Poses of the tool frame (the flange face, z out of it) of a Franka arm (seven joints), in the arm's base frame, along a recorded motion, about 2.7 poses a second.
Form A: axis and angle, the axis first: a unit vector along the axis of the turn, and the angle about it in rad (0 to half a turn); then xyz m.
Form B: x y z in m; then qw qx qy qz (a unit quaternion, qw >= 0). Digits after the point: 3 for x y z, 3 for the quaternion.
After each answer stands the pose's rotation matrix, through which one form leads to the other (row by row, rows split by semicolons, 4 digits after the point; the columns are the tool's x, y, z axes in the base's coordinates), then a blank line. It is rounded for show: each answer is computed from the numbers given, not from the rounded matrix.
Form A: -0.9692 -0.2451 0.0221 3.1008 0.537 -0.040 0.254
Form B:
0.537 -0.040 0.254 0.020 -0.969 -0.245 0.022
0.8789 0.4740 -0.0528; 0.4758 -0.8791 0.0287; -0.0328 -0.0504 -0.9982

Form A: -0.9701 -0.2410 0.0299 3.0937 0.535 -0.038 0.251
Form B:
0.535 -0.038 0.251 0.024 -0.970 -0.241 0.030
0.8821 0.4659 -0.0695; 0.4687 -0.8828 0.0320; -0.0464 -0.0608 -0.9971

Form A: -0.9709 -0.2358 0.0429 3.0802 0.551 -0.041 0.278
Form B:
0.551 -0.041 0.278 0.031 -0.970 -0.236 0.043
0.8852 0.4548 -0.0977; 0.4600 -0.8870 0.0394; -0.0688 -0.0798 -0.9944

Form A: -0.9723 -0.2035 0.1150 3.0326 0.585 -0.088 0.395
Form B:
0.585 -0.088 0.395 0.054 -0.971 -0.203 0.115
0.8911 0.3820 -0.2451; 0.4071 -0.9115 0.0591; -0.2008 -0.1524 -0.9677

